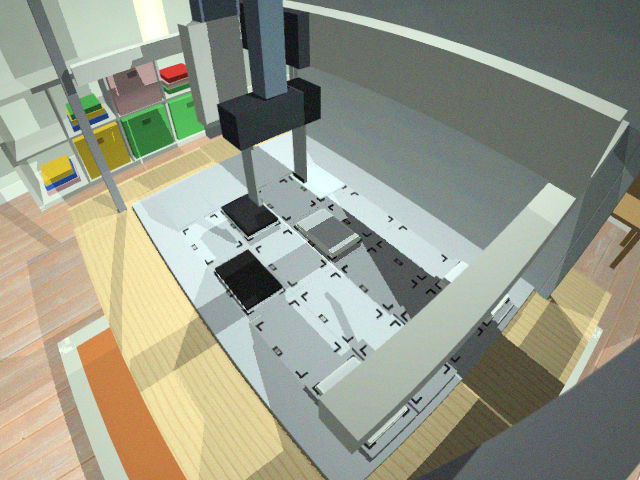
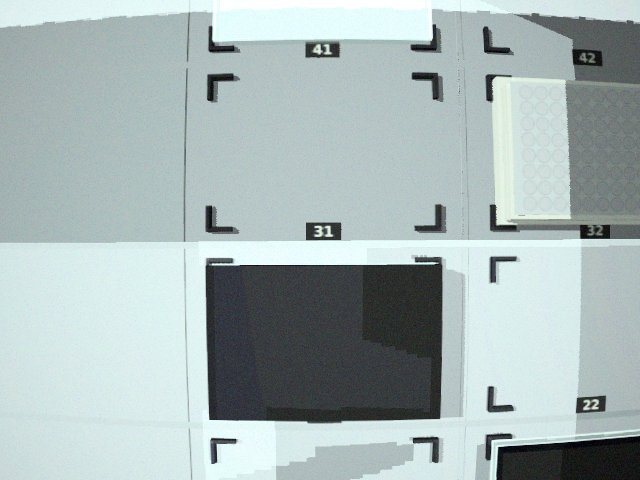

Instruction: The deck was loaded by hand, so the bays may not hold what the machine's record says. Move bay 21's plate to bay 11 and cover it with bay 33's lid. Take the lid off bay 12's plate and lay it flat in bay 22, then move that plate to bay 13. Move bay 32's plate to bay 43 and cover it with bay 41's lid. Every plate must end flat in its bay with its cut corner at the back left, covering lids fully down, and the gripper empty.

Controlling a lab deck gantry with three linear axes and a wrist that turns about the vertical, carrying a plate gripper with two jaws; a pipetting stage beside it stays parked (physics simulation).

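Seen in the pictures: gripper, fingertip midpoint: (image 1: 278, 189); robot's base at its link origin: (image 1: 184, 231).
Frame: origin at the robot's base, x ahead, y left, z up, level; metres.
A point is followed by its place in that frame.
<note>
My gripper (image 1: 279, 193) {x 0.193, y 0.160, z 0.158 m} is open and empty, its jaws wide apart around bay 31; its front jaw stands in front of part of bay 21's item. A black-topped item (image 1: 250, 214) {x 0.074, y 0.149, z 0.017 m} (image 2: 325, 341) {x 0.065, y 0.152, z 0.017 m} lies in bay 21. Another black-topped item (image 1: 248, 279) {x 0.235, y 0.041, z 0.017 m} (image 2: 594, 459) {x 0.221, y 0.077, z 0.016 m}, pale at its rim, sits in bay 12. A pale plate (image 1: 328, 232) {x 0.237, y 0.252, z 0.014 m} (image 2: 542, 149) {x 0.187, y 0.256, z 0.014 m} with rows of round wells sits in bay 32, partly in shadow. A white flat item (image 1: 321, 180) {x 0.075, y 0.370, z 0.008 m} (image 2: 320, 20) {x 0.063, y 0.332, z 0.008 m} lies in bay 41. Bays 11, 22 and 31 hold nothing. Cut corners cannot be made out.
A thick grey beam (image 1: 439, 330) {x 0.623, y -0.007, z 0.400 m} crosses the right end of the deck and hides part of it. White edges (image 1: 338, 374) {x 0.503, y 0.042, z 0.029 m} (image 1: 456, 272) {x 0.505, y 0.368, z 0.029 m} show beside it. The pipetting stage (image 1: 214, 77) is parked at the left back. A tall grey panel (image 1: 439, 144) {x 0.320, y 0.500, z 0.191 m} stands behind the deck.
</note>
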